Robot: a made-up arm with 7 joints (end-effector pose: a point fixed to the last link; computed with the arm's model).
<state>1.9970 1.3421 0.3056 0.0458 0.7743 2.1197 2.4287</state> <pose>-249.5 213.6 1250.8 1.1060 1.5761 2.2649</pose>
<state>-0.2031 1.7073 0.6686 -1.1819 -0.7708 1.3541 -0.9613</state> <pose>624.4 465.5 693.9 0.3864 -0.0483 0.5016</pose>
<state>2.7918 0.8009 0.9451 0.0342 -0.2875 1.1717 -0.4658</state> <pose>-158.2 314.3 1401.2 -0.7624 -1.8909 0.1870</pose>
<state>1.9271 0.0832 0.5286 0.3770 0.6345 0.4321 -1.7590</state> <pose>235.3 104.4 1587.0 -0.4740 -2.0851 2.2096</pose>
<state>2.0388 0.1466 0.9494 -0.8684 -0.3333 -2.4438 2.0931</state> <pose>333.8 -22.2 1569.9 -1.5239 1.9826 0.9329</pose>
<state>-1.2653 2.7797 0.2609 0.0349 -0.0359 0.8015 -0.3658</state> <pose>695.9 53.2 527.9 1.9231 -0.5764 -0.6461</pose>
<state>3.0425 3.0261 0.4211 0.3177 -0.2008 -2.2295 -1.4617</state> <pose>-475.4 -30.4 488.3 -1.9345 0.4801 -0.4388</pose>
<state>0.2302 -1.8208 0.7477 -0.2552 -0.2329 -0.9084 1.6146</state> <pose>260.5 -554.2 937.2 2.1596 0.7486 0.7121</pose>
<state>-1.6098 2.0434 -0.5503 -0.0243 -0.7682 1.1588 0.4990</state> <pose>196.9 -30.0 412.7 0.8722 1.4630 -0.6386</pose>
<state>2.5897 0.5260 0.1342 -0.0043 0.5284 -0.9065 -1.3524</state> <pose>-571.3 374.2 1078.3 0.7423 0.8368 -0.5640</pose>
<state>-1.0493 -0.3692 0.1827 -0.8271 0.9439 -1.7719 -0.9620</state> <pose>273.2 290.2 34.6 1.0594 -1.4667 0.8551</pose>
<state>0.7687 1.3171 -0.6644 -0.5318 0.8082 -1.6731 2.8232</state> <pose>-0.4 -46.0 1234.4 2.1334 -0.1988 -0.2034</pose>
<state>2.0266 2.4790 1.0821 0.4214 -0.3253 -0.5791 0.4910</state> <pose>-329.7 648.6 986.2 0.6719 -2.0199 0.7162</pose>
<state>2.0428 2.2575 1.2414 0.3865 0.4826 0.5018 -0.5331</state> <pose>-240.9 783.8 884.1 -0.0485 -1.3965 2.8056</pose>
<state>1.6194 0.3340 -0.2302 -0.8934 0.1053 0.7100 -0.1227</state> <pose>54.9 30.9 1454.3 -1.4895 -1.8221 -1.0923</pose>
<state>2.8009 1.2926 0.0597 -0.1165 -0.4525 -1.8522 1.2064</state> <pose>-533.3 173.6 803.9 -2.5235 0.7600 -0.3070</pose>
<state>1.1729 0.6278 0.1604 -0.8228 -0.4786 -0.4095 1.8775</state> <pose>463.0 97.5 1344.0 0.3626 -0.7790 -3.0207</pose>
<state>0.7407 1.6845 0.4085 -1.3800 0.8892 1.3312 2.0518</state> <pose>415.6 296.2 1296.1 -1.7721 -1.3300 -1.7879</pose>
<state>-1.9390 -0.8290 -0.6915 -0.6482 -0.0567 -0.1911 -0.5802</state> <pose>-56.3 407.8 143.0 0.1653 -0.2827 1.8362</pose>
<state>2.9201 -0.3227 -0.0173 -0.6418 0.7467 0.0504 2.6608</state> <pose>-449.6 95.3 1144.1 -1.3429 0.3251 1.9370</pose>
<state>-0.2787 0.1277 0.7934 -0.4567 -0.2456 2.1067 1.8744</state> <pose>592.4 117.6 250.8 2.0443 -1.2748 -1.3021</pose>
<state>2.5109 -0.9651 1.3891 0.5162 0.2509 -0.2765 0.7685</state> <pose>175.3 -700.8 946.1 0.5914 -0.6031 -2.4704</pose>
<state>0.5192 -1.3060 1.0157 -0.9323 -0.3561 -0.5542 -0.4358</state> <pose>313.4 -705.7 719.0 -2.0095 0.5098 0.6881</pose>
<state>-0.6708 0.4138 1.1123 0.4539 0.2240 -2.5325 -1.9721</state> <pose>416.3 178.1 21.3 -0.7776 -1.8559 0.8711</pose>
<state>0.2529 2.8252 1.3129 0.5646 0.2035 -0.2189 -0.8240</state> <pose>104.3 416.4 1515.3 2.7557 -1.0278 0.7917</pose>
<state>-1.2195 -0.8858 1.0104 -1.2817 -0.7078 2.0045 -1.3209</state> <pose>-177.9 -319.3 518.1 -1.8474 2.2419 -0.0704</pose>
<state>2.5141 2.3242 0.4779 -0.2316 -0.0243 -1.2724 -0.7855</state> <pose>-636.1 227.6 704.5 -1.1074 0.9330 -0.6355</pose>
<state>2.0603 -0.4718 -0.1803 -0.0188 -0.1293 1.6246 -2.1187</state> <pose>21.8 87.7 1324.3 -0.1089 -1.8089 0.9778</pose>
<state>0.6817 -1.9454 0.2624 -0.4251 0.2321 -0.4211 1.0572</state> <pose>362.6 -504.1 1098.4 2.8553 0.3120 0.6853</pose>
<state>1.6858 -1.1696 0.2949 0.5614 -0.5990 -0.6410 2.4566</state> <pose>158.3 -372.3 1277.9 -0.9226 -0.8060 1.9584</pose>
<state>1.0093 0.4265 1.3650 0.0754 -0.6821 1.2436 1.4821</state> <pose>802.7 65.7 843.5 -1.7296 1.4741 -0.3547</pose>
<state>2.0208 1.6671 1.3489 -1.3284 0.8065 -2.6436 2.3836</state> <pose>151.2 774.7 1100.3 0.8713 -1.0579 0.5095</pose>
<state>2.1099 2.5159 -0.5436 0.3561 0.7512 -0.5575 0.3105</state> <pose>-262.7 -427.3 1056.3 -2.1330 0.1929 -1.1820</pose>
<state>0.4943 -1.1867 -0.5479 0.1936 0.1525 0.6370 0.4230</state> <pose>711.6 -14.7 998.2 -1.9385 -0.5846 -0.3894</pose>
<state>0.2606 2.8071 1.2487 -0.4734 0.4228 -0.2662 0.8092</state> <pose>106.6 427.6 1430.1 1.3322 -1.3233 0.2346</pose>
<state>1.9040 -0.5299 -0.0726 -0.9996 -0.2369 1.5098 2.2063</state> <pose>113.3 4.9 1332.1 0.2690 -1.6577 1.9578</pose>
